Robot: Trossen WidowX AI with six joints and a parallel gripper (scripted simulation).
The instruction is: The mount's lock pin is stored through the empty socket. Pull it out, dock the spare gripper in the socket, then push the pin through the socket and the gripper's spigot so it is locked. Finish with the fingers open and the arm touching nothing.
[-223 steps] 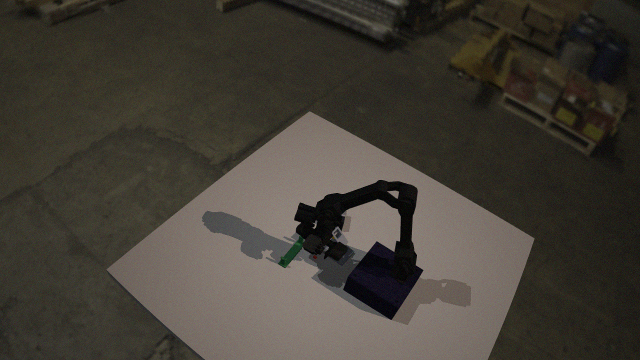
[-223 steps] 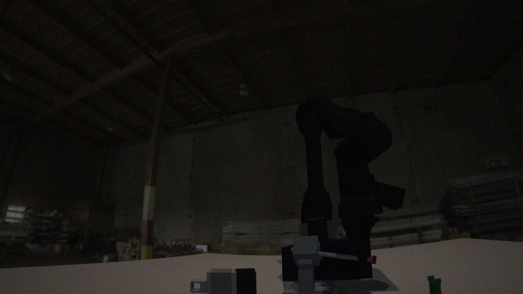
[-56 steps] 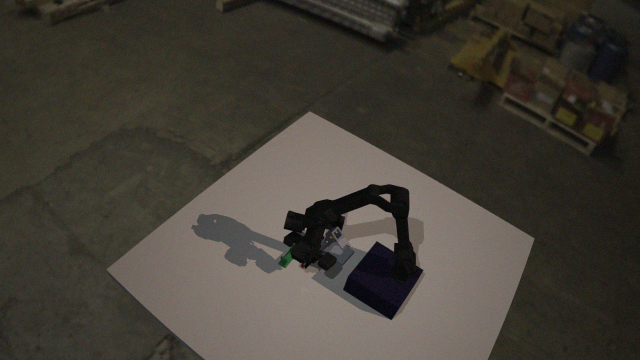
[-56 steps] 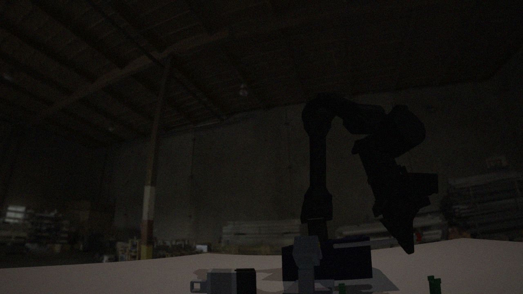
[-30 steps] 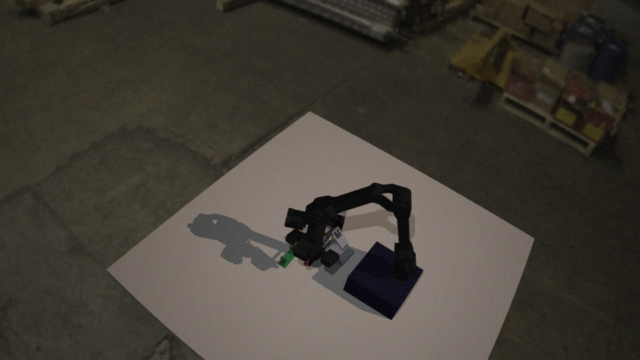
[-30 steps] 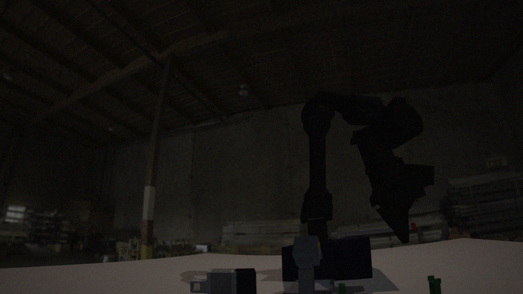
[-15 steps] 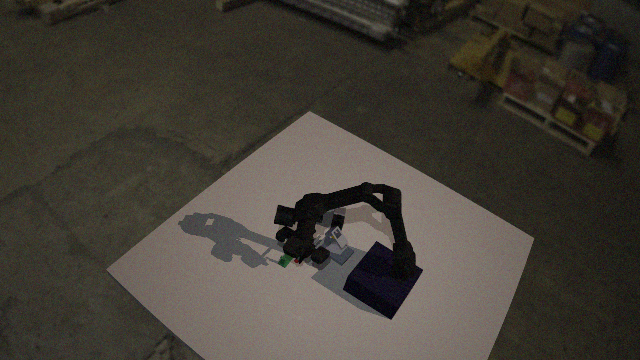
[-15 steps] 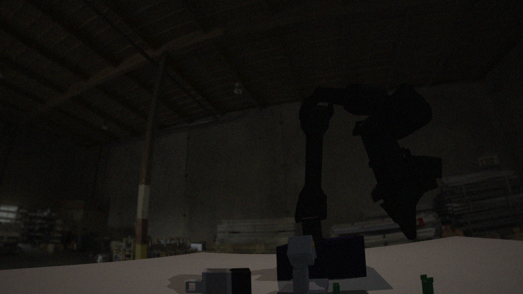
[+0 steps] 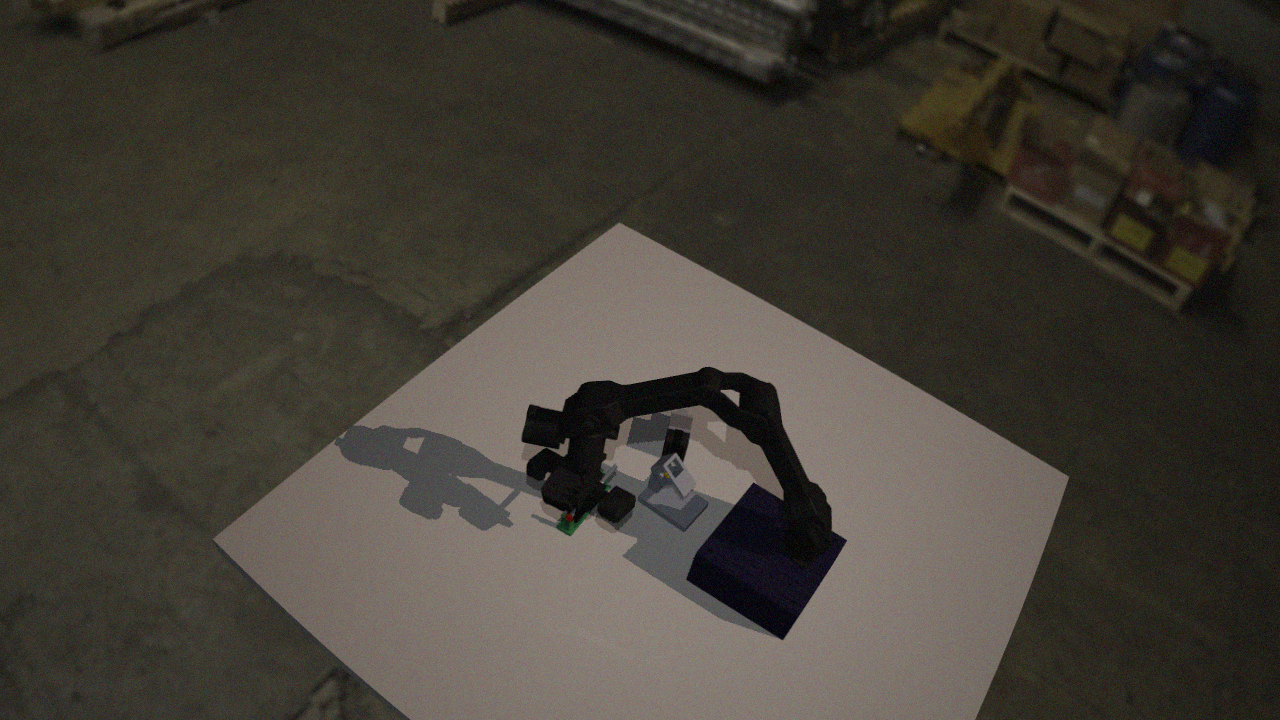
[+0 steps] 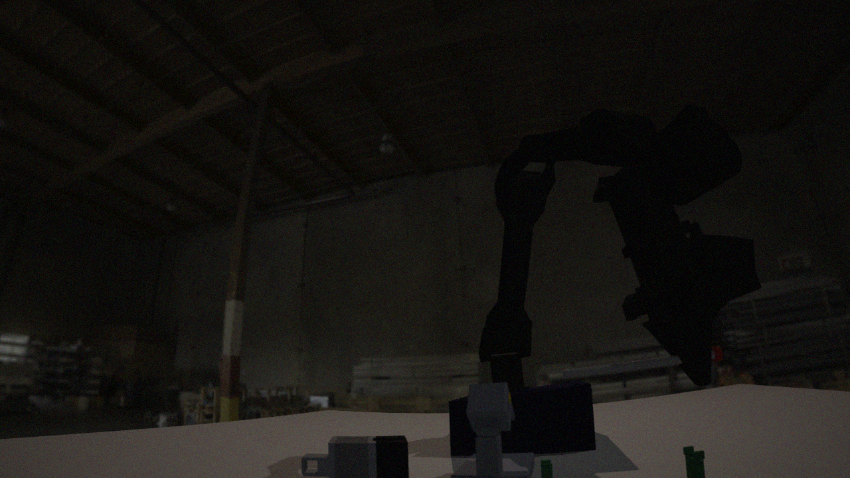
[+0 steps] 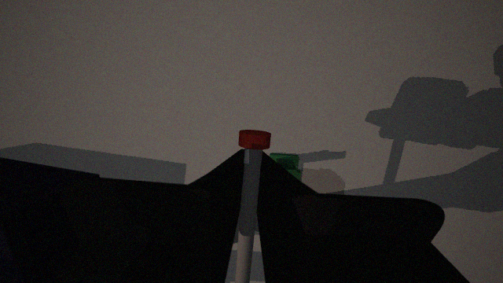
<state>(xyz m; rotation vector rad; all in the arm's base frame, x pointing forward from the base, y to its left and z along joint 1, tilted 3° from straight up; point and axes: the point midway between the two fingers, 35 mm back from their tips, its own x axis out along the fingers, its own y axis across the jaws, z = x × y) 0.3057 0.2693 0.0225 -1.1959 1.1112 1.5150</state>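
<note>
The green stand is 5 cm ahead of my gripper tip, 8 cm to the right of it and 7 cm below it. Also, from my gripper tip: grey mount 3 cm behind, 22 cm to the right, 4 cm below; then spare gripper 6 cm ahead, 34 cm to the right, 6 cm below.
</note>
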